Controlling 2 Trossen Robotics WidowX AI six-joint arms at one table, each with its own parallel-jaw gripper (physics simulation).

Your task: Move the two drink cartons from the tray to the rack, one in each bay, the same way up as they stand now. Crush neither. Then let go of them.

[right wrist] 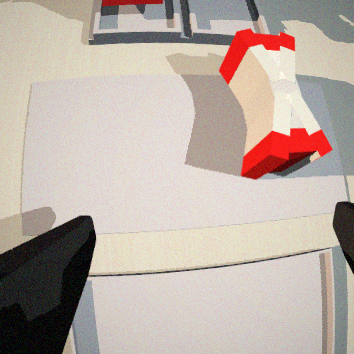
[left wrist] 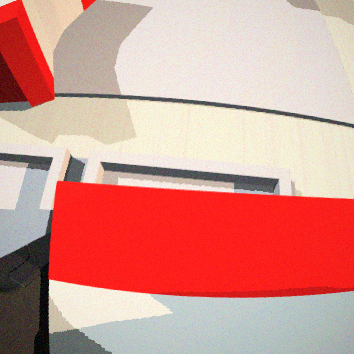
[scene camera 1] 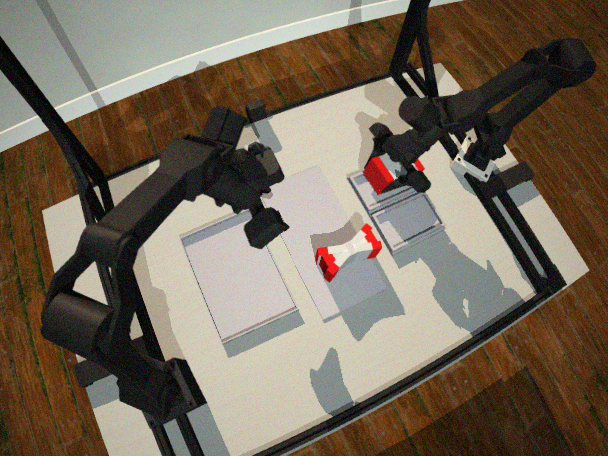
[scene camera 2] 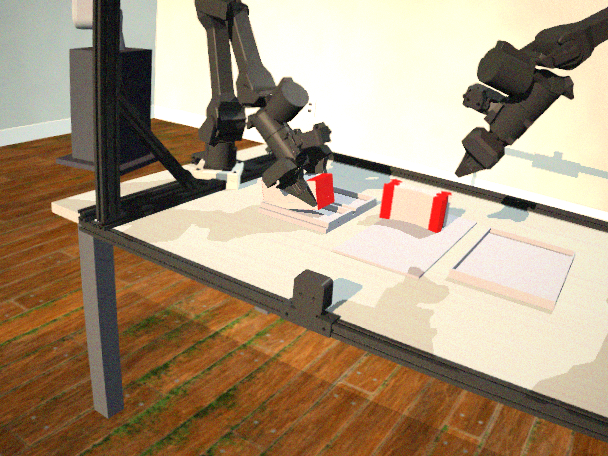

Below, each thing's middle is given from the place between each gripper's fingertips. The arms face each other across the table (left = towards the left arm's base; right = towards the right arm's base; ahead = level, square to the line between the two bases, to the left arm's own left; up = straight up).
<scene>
My left gripper is now 18 cm to the left of the pale mat [scene camera 1: 306,202], 4 cm above it and 2 cm short of it. Round my left hand: grey tray [scene camera 1: 243,289]: 38 cm to the right, 4 cm below, 2 cm behind.
Now: right hand 5 cm short of the pale mat, 8 cm to the right of it and 16 cm above it. Also, from my right hand: grey tray 1 cm ahead, 12 cm to the right, 16 cm below.
</scene>
